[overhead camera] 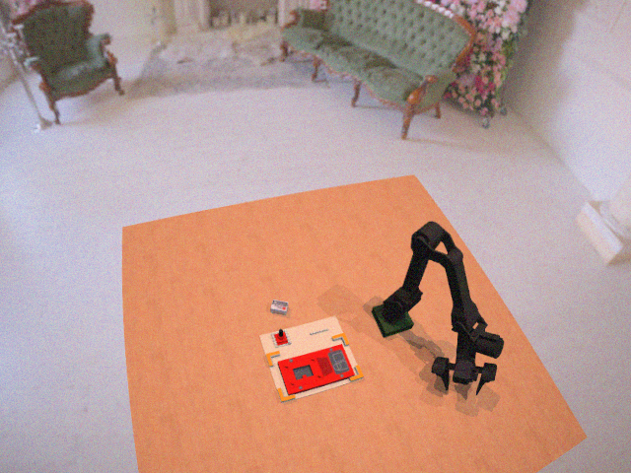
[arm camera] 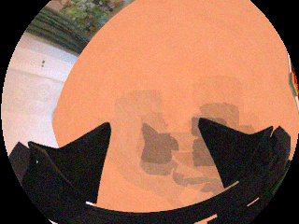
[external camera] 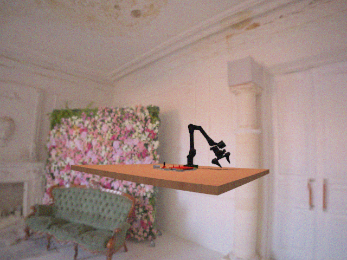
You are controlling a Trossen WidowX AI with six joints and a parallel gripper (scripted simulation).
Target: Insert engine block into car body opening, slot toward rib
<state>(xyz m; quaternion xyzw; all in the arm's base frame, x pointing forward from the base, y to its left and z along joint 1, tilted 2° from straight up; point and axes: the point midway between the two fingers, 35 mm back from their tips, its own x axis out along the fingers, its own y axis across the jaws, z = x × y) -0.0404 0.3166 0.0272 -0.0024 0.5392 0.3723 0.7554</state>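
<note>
The engine block lies 520 mm to the right of my gripper tip, 340 mm ahead of it and 30 mm below it.
</note>
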